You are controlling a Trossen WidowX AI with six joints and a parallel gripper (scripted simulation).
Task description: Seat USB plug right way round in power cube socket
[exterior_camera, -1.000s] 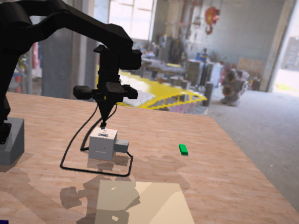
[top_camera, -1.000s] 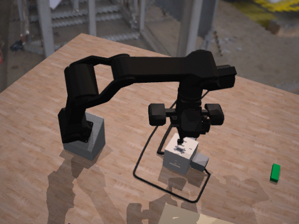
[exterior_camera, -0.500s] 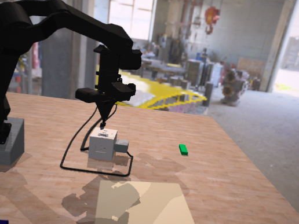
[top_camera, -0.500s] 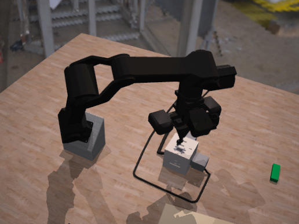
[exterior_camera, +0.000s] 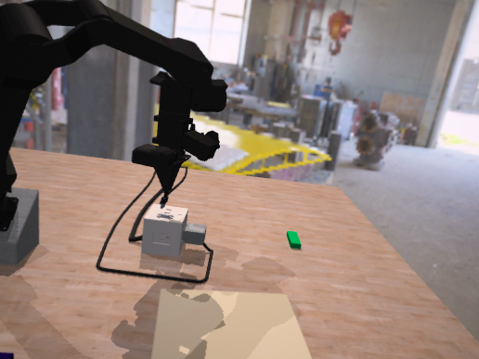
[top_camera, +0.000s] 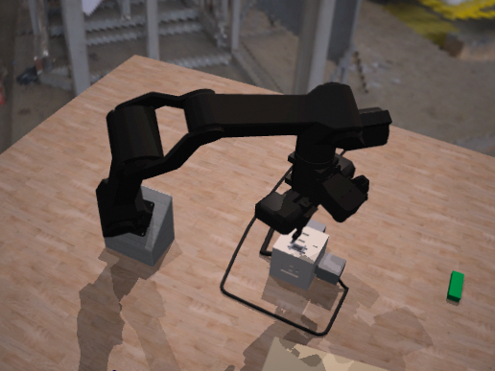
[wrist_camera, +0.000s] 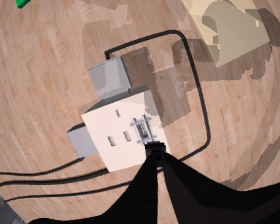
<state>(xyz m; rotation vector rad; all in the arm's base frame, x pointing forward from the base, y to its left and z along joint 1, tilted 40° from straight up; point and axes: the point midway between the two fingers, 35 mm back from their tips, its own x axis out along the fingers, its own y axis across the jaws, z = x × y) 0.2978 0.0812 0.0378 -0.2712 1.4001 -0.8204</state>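
My gripper tip is 20 mm above the black USB plug. From my gripper tip the other things lie so: USB socket: 70 mm below, 10 mm to the left; pale mat: 210 mm to the right, 130 mm below, 130 mm ahead; green block: 300 mm ahead, 130 mm below, 90 mm to the left.
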